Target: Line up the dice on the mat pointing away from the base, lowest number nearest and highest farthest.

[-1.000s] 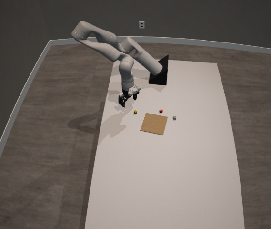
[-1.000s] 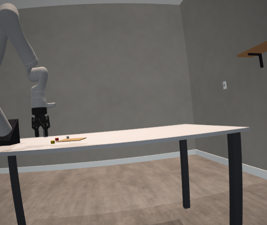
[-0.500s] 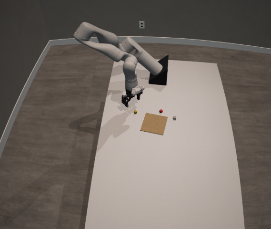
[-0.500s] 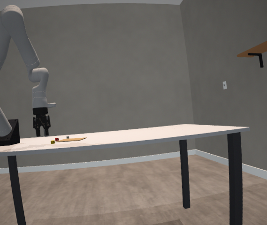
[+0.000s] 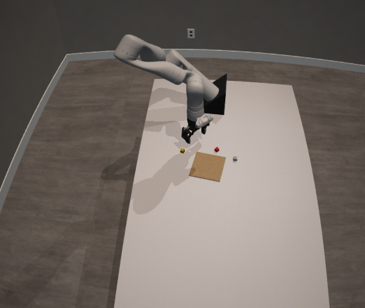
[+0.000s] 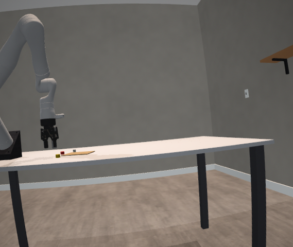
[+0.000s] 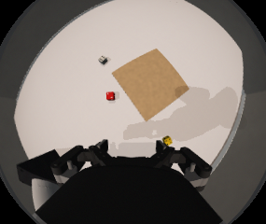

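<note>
Now: the red die 100 mm to the left of my hand, 50 mm ahead of it and 40 mm below it. Also, from my hand: yellow die: 70 mm to the right, 40 mm below, 40 mm ahead; square mat: 140 mm ahead, 50 mm to the left, 50 mm below; white die: 180 mm to the left, 110 mm ahead, 40 mm below.
</note>
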